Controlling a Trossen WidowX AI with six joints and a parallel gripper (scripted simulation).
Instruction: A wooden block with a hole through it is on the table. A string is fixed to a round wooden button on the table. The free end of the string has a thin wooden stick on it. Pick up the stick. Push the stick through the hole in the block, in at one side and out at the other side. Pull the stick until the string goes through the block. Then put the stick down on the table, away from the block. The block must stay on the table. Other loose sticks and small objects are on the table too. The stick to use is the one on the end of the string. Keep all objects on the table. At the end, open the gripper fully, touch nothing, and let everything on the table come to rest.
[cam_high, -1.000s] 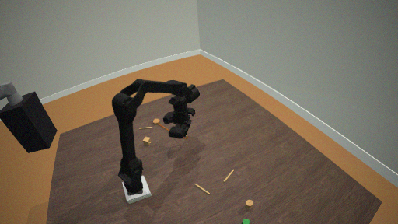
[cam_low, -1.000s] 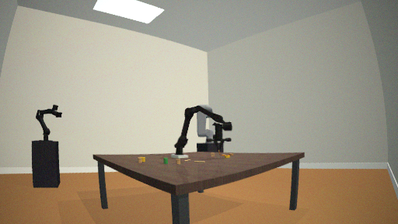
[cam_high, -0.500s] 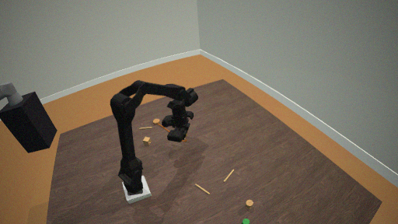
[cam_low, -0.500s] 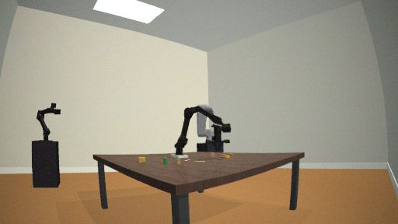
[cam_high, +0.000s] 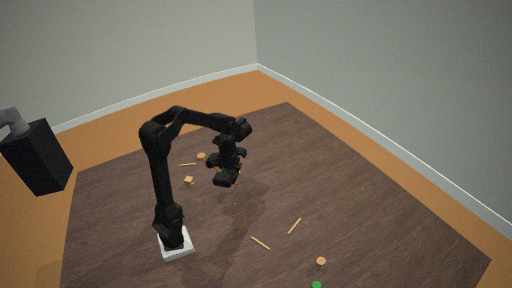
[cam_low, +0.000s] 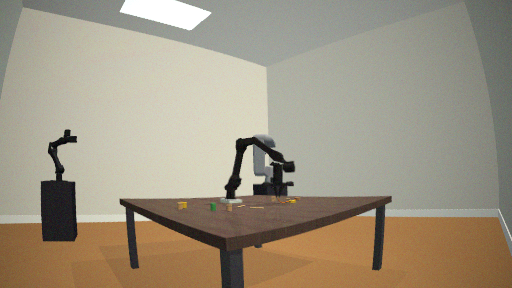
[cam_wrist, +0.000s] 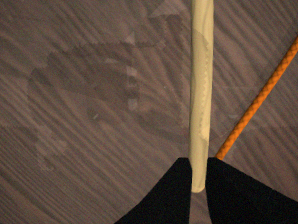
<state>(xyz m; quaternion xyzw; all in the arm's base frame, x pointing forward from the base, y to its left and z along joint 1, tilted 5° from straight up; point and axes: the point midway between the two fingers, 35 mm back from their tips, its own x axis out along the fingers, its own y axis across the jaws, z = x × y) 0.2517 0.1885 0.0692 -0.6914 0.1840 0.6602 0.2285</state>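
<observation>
Now: gripper tip 17 cm past the wooden block, 9 cm to the right of it and 2 cm above it. The rest, counted from my gripper tip: wooden cylinder: 15 cm ahead, 41 cm to the right, 2 cm below; then yellow block: 3 cm ahead, 9 cm to the left, 3 cm below; then round wooden button: 10 cm behind, 24 cm to the left, 3 cm below.
</observation>
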